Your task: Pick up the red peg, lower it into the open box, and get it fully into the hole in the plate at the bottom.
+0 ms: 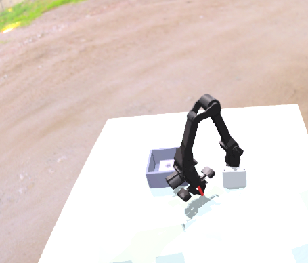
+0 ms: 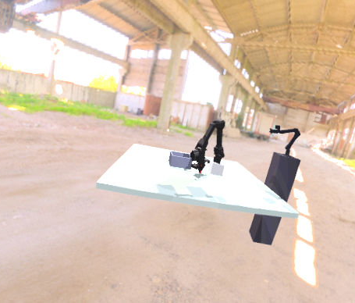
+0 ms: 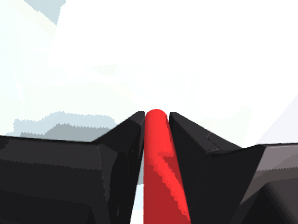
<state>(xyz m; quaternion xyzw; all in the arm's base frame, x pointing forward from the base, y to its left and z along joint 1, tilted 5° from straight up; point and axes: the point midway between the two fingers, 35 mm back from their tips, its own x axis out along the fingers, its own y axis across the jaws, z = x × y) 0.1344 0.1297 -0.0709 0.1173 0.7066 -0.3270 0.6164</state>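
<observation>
My gripper tip is now 200 mm short of the grey box, 130 mm to the left of it and 20 mm below it. The rest, counted from my gripper tip: red peg 10 mm to the left, 30 mm above.
</observation>
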